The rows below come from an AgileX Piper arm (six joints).
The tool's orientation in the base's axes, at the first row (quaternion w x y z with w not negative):
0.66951, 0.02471, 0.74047, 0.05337
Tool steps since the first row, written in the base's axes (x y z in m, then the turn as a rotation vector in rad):
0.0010, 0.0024, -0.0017, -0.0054, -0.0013, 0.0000
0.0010, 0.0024, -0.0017, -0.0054, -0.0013, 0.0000
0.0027, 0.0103, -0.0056, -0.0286, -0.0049, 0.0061
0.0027, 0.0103, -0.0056, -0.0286, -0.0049, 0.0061
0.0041, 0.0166, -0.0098, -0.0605, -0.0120, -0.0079
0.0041, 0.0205, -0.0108, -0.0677, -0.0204, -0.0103
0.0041, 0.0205, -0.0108, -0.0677, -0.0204, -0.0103
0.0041, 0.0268, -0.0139, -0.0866, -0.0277, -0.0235
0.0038, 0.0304, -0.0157, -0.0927, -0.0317, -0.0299
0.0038, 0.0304, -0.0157, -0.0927, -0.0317, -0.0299
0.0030, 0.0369, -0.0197, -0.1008, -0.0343, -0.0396
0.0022, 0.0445, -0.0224, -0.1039, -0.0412, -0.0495
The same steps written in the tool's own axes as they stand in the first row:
0.0018, 0.0022, 0.0013, 0.0004, -0.0011, -0.0054
0.0018, 0.0022, 0.0013, 0.0004, -0.0011, -0.0054
0.0064, 0.0095, 0.0037, -0.0036, -0.0032, -0.0293
0.0064, 0.0095, 0.0037, -0.0036, -0.0032, -0.0293
0.0111, 0.0152, 0.0058, 0.0127, -0.0107, -0.0599
0.0125, 0.0190, 0.0061, 0.0149, -0.0191, -0.0672
0.0125, 0.0190, 0.0061, 0.0149, -0.0191, -0.0672
0.0162, 0.0249, 0.0067, 0.0291, -0.0271, -0.0851
0.0184, 0.0283, 0.0067, 0.0356, -0.0316, -0.0907
0.0184, 0.0283, 0.0067, 0.0356, -0.0316, -0.0907
0.0232, 0.0343, 0.0066, 0.0458, -0.0350, -0.0979
0.0267, 0.0416, 0.0064, 0.0551, -0.0428, -0.1003

